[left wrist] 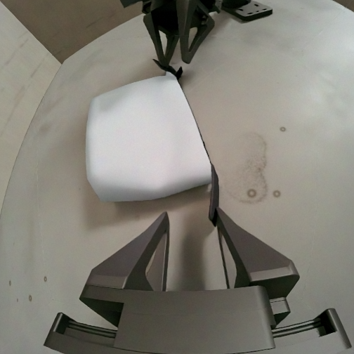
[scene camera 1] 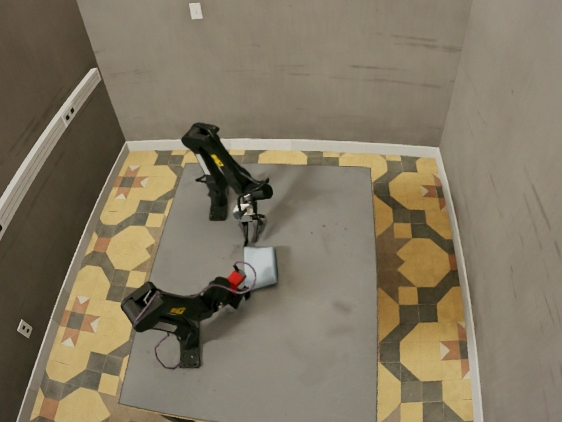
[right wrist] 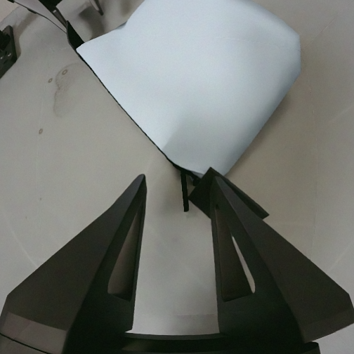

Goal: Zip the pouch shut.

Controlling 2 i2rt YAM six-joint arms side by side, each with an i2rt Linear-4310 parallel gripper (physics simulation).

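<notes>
The pale blue pouch (scene camera 1: 262, 267) (left wrist: 145, 142) (right wrist: 205, 85) lies flat, its dark zipper edge (left wrist: 197, 127) (right wrist: 125, 113) closely lined along one side. A dark tab (left wrist: 214, 195) (right wrist: 74, 37) sticks out from one end of that edge. At the other end are a thin dark zipper pull (right wrist: 185, 194) and a wide dark tab (right wrist: 201, 194). My left gripper (scene camera 1: 251, 241) (left wrist: 191, 215) is partly open and empty; the first tab is beside one fingertip. My right gripper (left wrist: 173, 64) (right wrist: 178, 182) is partly open and empty; the pull is just past its fingertips, the wide tab by one finger.
The pouch lies on a large grey mat (scene camera 1: 320, 280). The left arm (scene camera 1: 230, 170) stands above it in scene camera 1 and the right arm (scene camera 1: 167, 312) below left. A thin purple cable (scene camera 1: 255, 277) loops over the red block (scene camera 1: 235, 281) on the right arm's wrist.
</notes>
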